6 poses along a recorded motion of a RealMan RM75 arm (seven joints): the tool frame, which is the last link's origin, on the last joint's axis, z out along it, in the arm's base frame.
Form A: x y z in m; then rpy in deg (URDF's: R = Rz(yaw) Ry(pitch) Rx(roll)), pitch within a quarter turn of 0, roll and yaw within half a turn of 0.
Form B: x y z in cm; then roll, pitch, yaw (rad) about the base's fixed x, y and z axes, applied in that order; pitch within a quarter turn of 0, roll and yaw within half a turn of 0. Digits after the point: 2 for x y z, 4 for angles.
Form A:
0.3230 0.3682 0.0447 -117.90 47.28 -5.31
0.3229 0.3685 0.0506 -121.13 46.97 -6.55
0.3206 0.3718 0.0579 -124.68 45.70 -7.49
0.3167 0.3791 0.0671 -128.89 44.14 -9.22
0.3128 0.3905 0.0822 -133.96 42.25 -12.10
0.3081 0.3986 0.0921 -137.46 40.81 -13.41
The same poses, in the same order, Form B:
32.30 36.82 4.47 -2.0577 0.8252 -0.0927
32.29 36.85 5.06 -2.1141 0.8198 -0.1143
32.06 37.18 5.79 -2.1761 0.7976 -0.1307
31.67 37.91 6.71 -2.2496 0.7704 -0.1609
31.28 39.05 8.22 -2.3380 0.7374 -0.2112
30.81 39.86 9.21 -2.3991 0.7123 -0.2340

